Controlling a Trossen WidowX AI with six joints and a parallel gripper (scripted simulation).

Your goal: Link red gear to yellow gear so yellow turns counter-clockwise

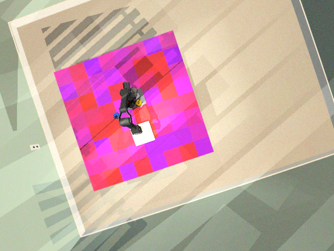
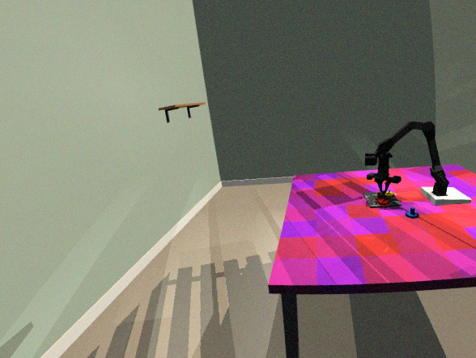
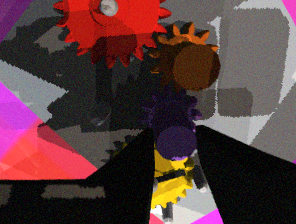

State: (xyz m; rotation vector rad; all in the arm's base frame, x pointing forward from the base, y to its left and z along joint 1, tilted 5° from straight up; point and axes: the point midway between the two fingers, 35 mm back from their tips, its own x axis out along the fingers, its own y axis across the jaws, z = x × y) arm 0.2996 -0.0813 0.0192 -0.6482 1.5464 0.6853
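The purple gear lies 10 mm below my gripper tip. From my gripper tip the other things lie so: orange gear (30 mm ahead, 20 mm to the left, 10 mm below); then red gear (20 mm ahead, 70 mm to the left, 20 mm below); then yellow gear (40 mm behind, 30 mm to the right, 20 mm below).
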